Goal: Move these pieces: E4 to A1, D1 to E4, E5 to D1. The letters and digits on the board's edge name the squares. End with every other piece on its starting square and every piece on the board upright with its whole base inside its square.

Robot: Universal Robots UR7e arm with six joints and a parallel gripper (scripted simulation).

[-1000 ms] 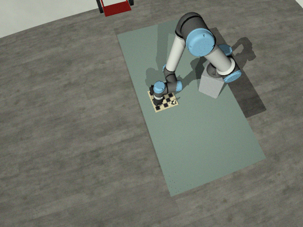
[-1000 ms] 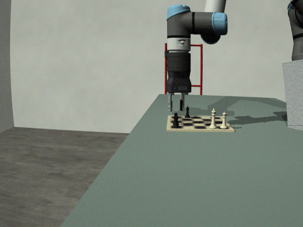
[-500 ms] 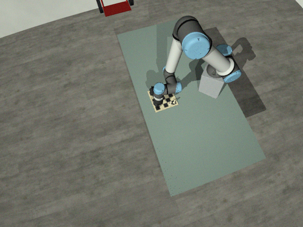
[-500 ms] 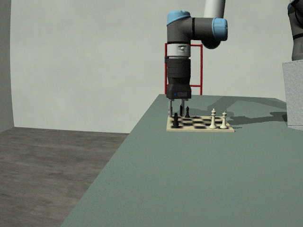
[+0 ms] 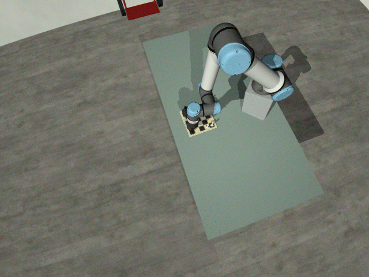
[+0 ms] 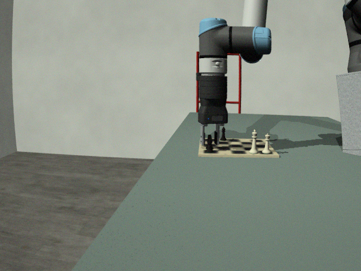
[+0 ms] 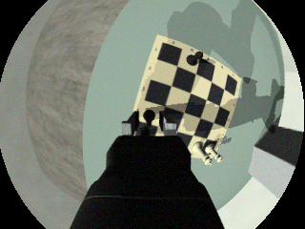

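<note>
Right now the dark piece is 3 cm to the left of my hand and 1 cm below it. The rest, counted from my hand: white king 12 cm behind, 2 cm to the left; then white queen 16 cm behind, 2 cm to the left; then chessboard 7 cm behind, 5 cm to the right, 3 cm below.
</note>
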